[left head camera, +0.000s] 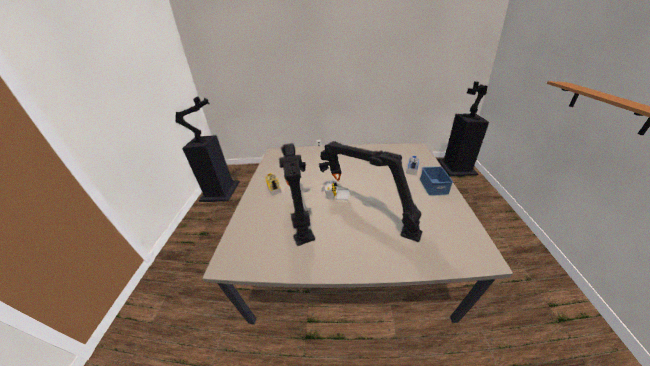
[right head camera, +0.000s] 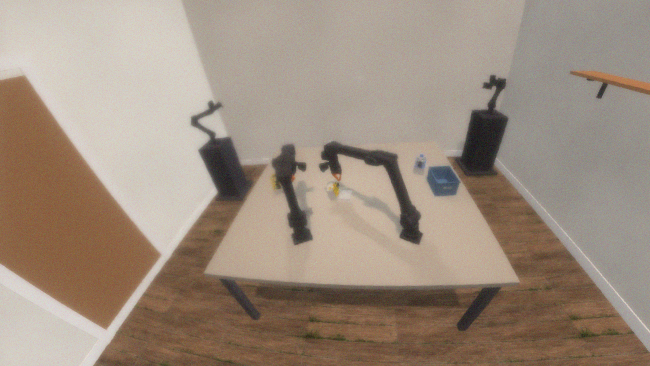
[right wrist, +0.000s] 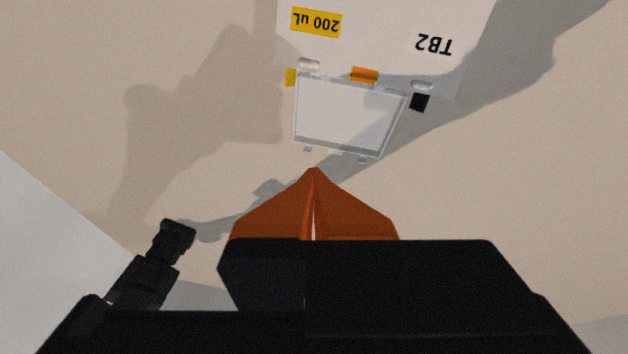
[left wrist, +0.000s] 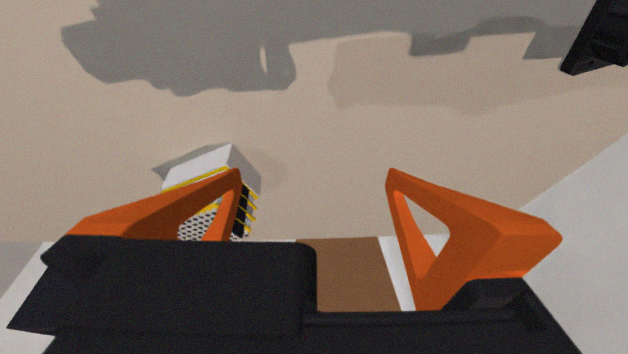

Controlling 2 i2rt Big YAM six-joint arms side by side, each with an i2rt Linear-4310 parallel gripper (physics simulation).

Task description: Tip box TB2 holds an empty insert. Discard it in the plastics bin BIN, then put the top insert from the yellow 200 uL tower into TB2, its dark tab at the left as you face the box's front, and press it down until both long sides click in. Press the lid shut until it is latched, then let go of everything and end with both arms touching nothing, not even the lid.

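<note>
Tip box TB2 stands mid-table. Its front shows the labels and an orange latch, upside down in the right wrist view. Its clear lid is open. A yellow tab and a dark tab show beyond the box's edge; its inside is hidden. My right gripper is shut, empty, near the box and apart from it in the right wrist view. My left gripper is open, empty, near the yellow tower. The plastics bin stands at the right.
A blue tower stands behind the bin on the table. My right arm reaches across the table towards the box. My left arm stands between the yellow tower and the box in the left head camera.
</note>
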